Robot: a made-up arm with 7 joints. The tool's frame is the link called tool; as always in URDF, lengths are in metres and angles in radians. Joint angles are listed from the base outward.
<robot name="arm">
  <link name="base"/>
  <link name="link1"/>
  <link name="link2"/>
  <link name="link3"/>
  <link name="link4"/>
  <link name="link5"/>
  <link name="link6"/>
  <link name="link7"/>
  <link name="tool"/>
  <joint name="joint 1" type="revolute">
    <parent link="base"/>
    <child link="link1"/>
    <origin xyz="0 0 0" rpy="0 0 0"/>
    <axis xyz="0 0.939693 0.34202"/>
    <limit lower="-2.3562" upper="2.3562"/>
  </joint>
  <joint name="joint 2" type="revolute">
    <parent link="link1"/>
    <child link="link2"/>
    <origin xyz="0 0 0" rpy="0 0 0"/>
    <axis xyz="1 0 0"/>
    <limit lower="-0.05" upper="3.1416"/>
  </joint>
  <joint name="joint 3" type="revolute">
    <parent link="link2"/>
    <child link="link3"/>
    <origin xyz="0 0 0" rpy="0 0 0"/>
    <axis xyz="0 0 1"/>
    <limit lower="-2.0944" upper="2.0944"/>
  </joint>
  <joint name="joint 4" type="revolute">
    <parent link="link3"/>
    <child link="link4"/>
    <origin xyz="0.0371 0 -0.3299" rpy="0 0 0"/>
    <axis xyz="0 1 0"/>
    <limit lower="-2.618" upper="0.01"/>
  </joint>
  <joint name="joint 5" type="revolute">
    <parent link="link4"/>
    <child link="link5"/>
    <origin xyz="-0.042 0 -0.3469" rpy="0 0 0"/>
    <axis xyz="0 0 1"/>
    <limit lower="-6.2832" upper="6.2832"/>
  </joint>
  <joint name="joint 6" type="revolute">
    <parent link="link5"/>
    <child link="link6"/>
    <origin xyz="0 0 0" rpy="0 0 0"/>
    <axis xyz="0 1 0"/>
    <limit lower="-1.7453" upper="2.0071"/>
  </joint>
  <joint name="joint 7" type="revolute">
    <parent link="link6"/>
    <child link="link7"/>
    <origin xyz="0 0 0" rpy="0 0 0"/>
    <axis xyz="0 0 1"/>
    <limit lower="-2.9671" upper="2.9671"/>
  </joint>
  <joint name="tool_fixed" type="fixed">
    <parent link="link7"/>
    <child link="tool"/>
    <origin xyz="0 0 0" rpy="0 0 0"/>
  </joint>
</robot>
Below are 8 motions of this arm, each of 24 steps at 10 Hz.
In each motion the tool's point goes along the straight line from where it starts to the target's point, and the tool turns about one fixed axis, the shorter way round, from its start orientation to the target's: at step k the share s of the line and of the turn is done. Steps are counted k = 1, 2, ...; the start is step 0. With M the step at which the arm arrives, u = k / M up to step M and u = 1 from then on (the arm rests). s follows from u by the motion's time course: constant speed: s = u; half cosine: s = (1 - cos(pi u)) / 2; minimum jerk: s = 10 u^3 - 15 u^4 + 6 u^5.
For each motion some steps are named. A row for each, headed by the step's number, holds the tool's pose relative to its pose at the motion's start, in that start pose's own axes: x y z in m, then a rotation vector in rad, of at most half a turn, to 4 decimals.
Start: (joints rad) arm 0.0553 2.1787 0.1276 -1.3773 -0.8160 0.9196 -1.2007
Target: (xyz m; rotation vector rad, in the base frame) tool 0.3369 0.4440 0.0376 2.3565 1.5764 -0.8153
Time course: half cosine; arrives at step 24
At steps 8, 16, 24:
8: 0.0399 0.0041 0.0502 -0.0501 -0.0543 0.0345
16: 0.1198 0.0123 0.1505 -0.1503 -0.1629 0.1035
24: 0.1598 0.0164 0.2007 -0.2004 -0.2172 0.1380

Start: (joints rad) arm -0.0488 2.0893 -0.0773 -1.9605 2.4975 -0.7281 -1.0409
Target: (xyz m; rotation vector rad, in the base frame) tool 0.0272 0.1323 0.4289 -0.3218 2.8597 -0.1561
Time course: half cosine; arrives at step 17
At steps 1, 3, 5, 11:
1: 0.0035 0.0014 0.0015 0.0051 -0.0108 0.0027
3: 0.0310 0.0120 0.0130 0.0446 -0.0952 0.0240
5: 0.0823 0.0319 0.0344 0.1183 -0.2525 0.0636
11: 0.2996 0.1159 0.1253 0.4303 -0.9186 0.2315

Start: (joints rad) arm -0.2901 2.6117 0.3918 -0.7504 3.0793 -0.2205 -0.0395
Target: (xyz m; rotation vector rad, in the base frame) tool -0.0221 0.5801 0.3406 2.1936 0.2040 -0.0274
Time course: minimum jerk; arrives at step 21
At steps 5, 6, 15, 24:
5: 0.0240 0.0304 0.0187 -0.0490 -0.0763 0.2164
6: 0.0379 0.0482 0.0297 -0.0777 -0.1209 0.3427
15: 0.2243 0.2848 0.1753 -0.4592 -0.7147 2.0257
24: 0.2622 0.3330 0.2050 -0.5369 -0.8357 2.3684

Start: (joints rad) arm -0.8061 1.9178 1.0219 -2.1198 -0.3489 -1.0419 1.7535
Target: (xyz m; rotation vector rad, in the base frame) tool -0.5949 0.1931 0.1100 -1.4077 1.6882 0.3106
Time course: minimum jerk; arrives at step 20
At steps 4, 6, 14, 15, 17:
4: 0.0307 -0.0097 0.0116 0.0721 0.0238 -0.0733
6: 0.0865 -0.0273 0.0326 0.2031 0.0671 -0.2063
14: 0.4439 -0.1402 0.1676 1.0424 0.3444 -1.0585
15: 0.4755 -0.1502 0.1795 1.1165 0.3689 -1.1338
17: 0.5163 -0.1630 0.1949 1.2123 0.4005 -1.2311

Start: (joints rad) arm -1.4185 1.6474 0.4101 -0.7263 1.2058 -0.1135 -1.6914
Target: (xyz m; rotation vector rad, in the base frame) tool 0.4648 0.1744 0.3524 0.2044 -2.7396 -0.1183
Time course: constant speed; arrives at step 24
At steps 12, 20, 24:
12: 0.1492 -0.1530 0.1247 -0.4027 -0.1164 0.6853
20: 0.2487 -0.2551 0.2078 -0.6712 -0.1939 1.1422
24: 0.2984 -0.3061 0.2493 -0.8055 -0.2327 1.3707

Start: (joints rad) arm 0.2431 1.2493 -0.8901 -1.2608 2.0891 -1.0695 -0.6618
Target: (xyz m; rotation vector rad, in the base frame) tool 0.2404 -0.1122 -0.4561 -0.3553 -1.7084 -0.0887
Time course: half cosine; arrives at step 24
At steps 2, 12, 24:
2: 0.0027 -0.0074 0.0037 -0.0165 -0.0074 0.0093
12: 0.0803 -0.2169 0.1090 -0.4847 -0.2173 0.2724
24: 0.1605 -0.4337 0.2180 -0.9693 -0.4345 0.5448

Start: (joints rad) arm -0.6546 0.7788 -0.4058 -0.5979 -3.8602 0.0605 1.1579
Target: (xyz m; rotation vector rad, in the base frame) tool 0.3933 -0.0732 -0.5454 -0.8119 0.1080 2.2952
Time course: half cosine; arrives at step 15
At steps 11, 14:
11: 0.0738 0.3822 0.0980 0.6420 -0.2834 -0.1238
14: 0.0874 0.4530 0.1162 0.7609 -0.3358 -0.1467

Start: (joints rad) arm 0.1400 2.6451 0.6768 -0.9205 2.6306 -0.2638 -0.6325
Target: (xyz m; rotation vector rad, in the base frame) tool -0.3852 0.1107 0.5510 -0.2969 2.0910 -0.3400
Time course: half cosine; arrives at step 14
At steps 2, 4, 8, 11, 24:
2: 0.0272 0.0082 0.0180 0.0336 -0.0723 0.0030
4: 0.1034 0.0313 0.0684 0.1276 -0.2747 0.0114
8: 0.3358 0.1018 0.2222 0.4142 -0.8920 0.0369
11: 0.4895 0.1483 0.3238 0.6037 -1.3002 0.0538
24: 0.5494 0.1665 0.3635 0.6776 -1.4594 0.0604

